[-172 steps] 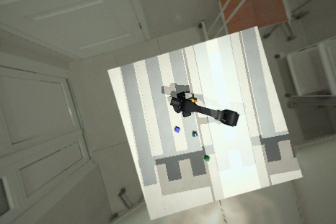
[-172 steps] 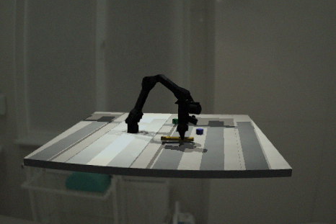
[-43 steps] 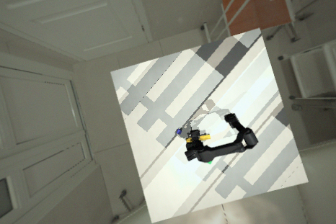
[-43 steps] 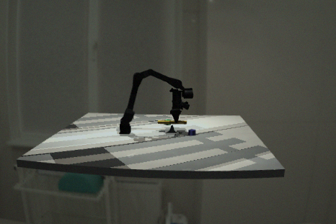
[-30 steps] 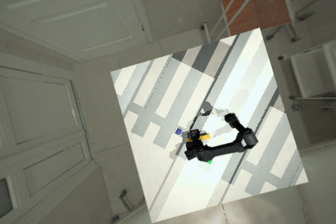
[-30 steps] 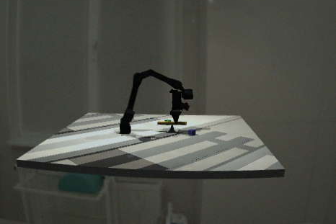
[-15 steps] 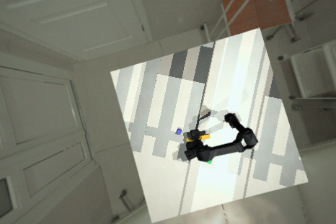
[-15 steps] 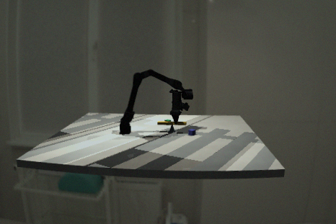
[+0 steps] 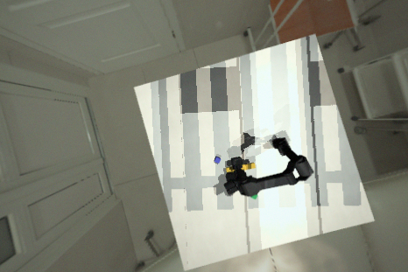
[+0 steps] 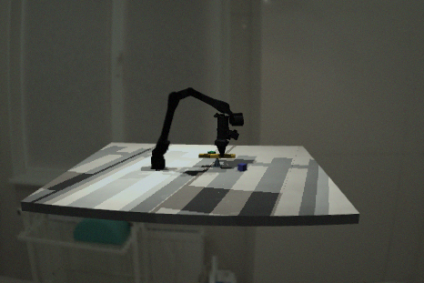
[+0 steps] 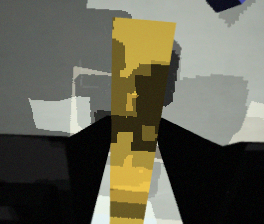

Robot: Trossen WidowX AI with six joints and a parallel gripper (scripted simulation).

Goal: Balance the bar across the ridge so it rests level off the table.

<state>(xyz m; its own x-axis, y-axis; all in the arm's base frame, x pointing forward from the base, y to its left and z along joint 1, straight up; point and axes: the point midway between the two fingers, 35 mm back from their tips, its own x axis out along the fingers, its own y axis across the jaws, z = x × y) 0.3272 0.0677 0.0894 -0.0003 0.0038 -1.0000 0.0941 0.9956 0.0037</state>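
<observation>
Right now my gripper tip is 3 cm past the yellow bar. Round my gripper tip: small green block (21 cm to the left, 7 cm behind, 4 cm below); small blue block (10 cm ahead, 8 cm to the right, 4 cm below).
</observation>
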